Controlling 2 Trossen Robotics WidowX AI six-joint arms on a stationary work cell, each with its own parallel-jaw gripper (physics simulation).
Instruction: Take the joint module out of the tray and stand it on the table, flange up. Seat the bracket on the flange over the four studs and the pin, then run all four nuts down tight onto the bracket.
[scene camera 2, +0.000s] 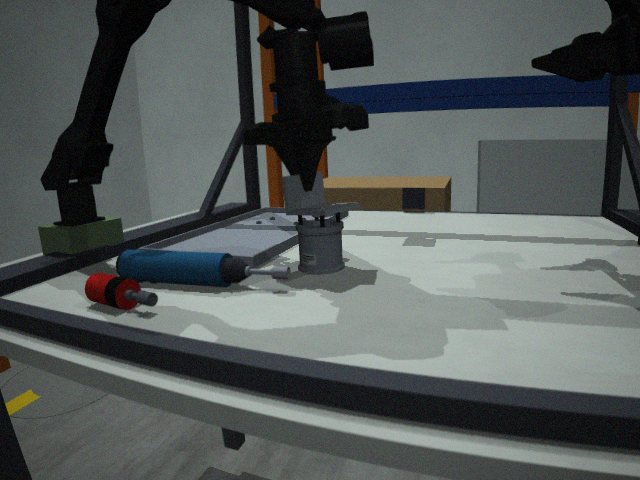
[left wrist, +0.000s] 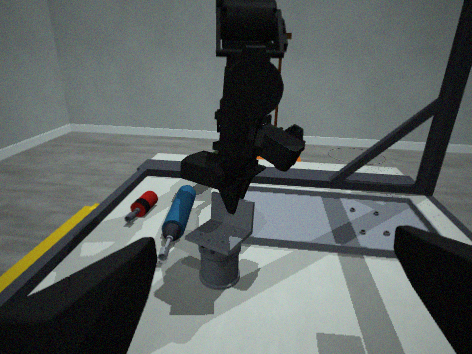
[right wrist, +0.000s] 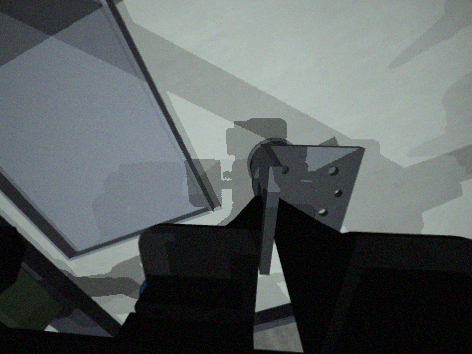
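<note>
The grey joint module (scene camera 2: 320, 253) (left wrist: 220, 272) stands upright on the table, flange up, with dark studs at its top. The grey L-shaped bracket (scene camera 2: 293, 195) (left wrist: 225, 232) (right wrist: 320, 187) is over the flange. Studs show below its holed plate in scene camera 2; whether any pass through it cannot be told. My right gripper (scene camera 2: 308, 187) (left wrist: 232, 212) (right wrist: 265, 202) points down and is shut on the bracket's upright plate. My left gripper (scene camera 2: 534, 62) (left wrist: 273, 243) is open and empty, high above the table. Four nuts, one here (left wrist: 363, 232), lie in the tray (left wrist: 325, 247) (scene camera 2: 258, 256).
A blue driver (scene camera 2: 175, 267) (left wrist: 180, 210) lies near the module, its socket tip close to the module's base. A red driver (scene camera 2: 103, 289) (left wrist: 144, 204) lies beside it. A green block (scene camera 2: 98, 235) is at the left frame edge. Dark posts rise at the table's far side.
</note>
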